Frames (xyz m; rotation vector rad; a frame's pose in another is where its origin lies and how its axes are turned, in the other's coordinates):
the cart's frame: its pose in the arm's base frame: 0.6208 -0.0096 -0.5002 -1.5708 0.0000 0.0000
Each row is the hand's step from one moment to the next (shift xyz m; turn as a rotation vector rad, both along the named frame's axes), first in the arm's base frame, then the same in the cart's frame.
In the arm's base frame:
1: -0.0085 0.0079 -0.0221 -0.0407 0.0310 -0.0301
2: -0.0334 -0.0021 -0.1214 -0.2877 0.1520 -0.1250
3: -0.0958 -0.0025 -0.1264 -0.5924 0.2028 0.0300
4: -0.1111 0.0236 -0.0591 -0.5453 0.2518 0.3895
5: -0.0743 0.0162 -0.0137 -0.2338 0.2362 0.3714
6: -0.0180 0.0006 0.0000 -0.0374 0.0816 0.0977
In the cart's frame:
1: -0.0085 0.0221 0.0079 -0.0407 0.0301 0.0310
2: -0.0334 0.1214 -0.0021 -0.2877 0.1250 0.1520
3: -0.0958 0.1264 -0.0025 -0.5924 -0.0300 0.2028
4: -0.1111 0.0591 0.0236 -0.5453 -0.3895 0.2518
5: -0.0743 0.0137 0.0162 -0.2338 -0.3714 0.2362
6: -0.0180 0.0000 0.0006 -0.0374 -0.0977 0.0816

